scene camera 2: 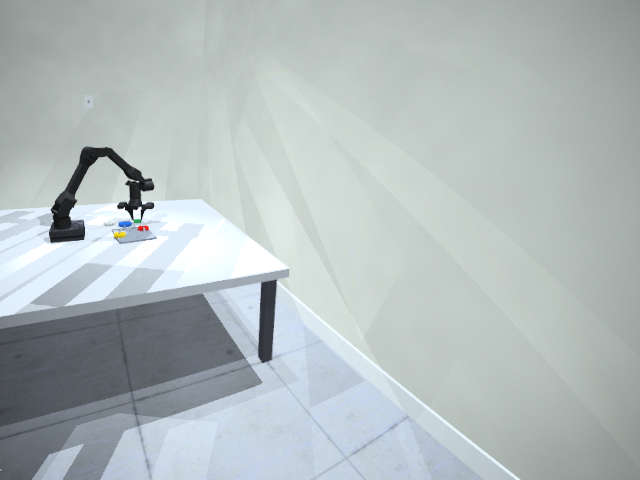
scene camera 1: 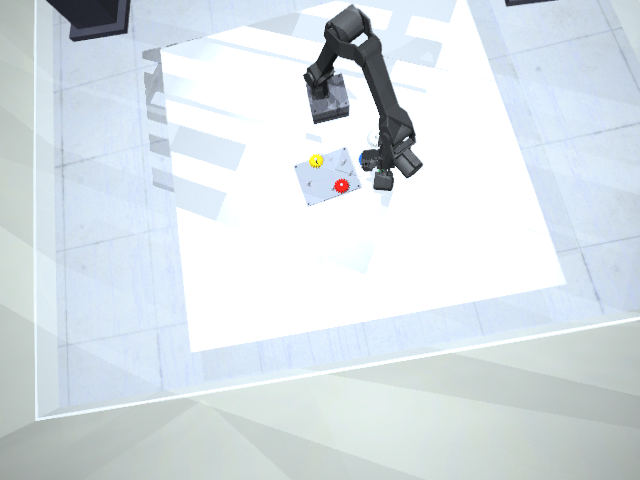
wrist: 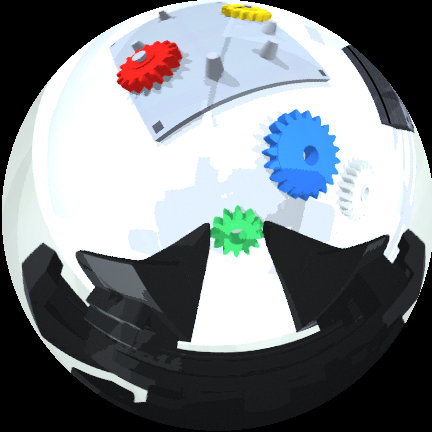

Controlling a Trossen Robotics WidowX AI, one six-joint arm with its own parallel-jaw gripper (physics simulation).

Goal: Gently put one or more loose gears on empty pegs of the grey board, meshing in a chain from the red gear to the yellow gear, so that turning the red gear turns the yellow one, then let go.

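Seen in the pictures: gripper, fingertip midpoint: (scene camera 2: 137, 220) (scene camera 1: 381, 173) (wrist: 236, 227); arm's base, link origin: (scene camera 2: 62, 227) (scene camera 1: 320, 91).
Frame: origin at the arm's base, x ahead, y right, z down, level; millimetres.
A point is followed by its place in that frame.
My gripper (scene camera 1: 379, 171) {z 44, x 323, y -206 mm} (scene camera 2: 136, 219) {z 44, x 323, y -206 mm} (wrist: 236, 227) {z 44, x 323, y -206 mm} is shut on the small green gear (scene camera 2: 136, 221) {z 43, x 320, y -191 mm} (wrist: 237, 245) {z 39, x 325, y -219 mm}, its fingertips at opposite sides of the teeth, low over the table beside the board. The grey board (scene camera 1: 323, 176) {z 48, x 315, y 7 mm} (scene camera 2: 135, 238) {z 48, x 327, y 74 mm} (wrist: 175, 107) {z 48, x 346, y -110 mm} bears the red gear (scene camera 1: 341, 186) {z 30, x 366, y -57 mm} (scene camera 2: 143, 228) (wrist: 152, 65) and the yellow gear (scene camera 1: 312, 162) {z 33, x 263, y 45 mm} (scene camera 2: 119, 235) {z 37, x 255, y 50 mm} (wrist: 246, 13), apart on pegs. Several pegs stand empty, one (wrist: 214, 67) {z 35, x 314, y -94 mm} near the board's close edge. The larger blue gear (scene camera 1: 360, 159) {z 43, x 263, y -133 mm} (scene camera 2: 125, 224) {z 39, x 267, y -131 mm} (wrist: 290, 155) {z 39, x 280, y -160 mm} lies loose beside the board, partly hidden in scene camera 1.
A white gear (scene camera 1: 372, 138) {z 41, x 185, y -183 mm} (scene camera 2: 109, 223) {z 41, x 184, y -167 mm} (wrist: 351, 192) {z 43, x 207, y -195 mm} lies loose beyond the blue gear, towards the arm's base (scene camera 1: 329, 108) {z -2, x 76, y -31 mm} (scene camera 2: 67, 231) {z 9, x 29, y 44 mm} (wrist: 377, 90). The blue gear lies close to my gripper's one finger. The white table (scene camera 1: 268, 289) {z 56, x 722, y 228 mm} (scene camera 2: 217, 258) {z 56, x 668, y 360 mm} carries everything.
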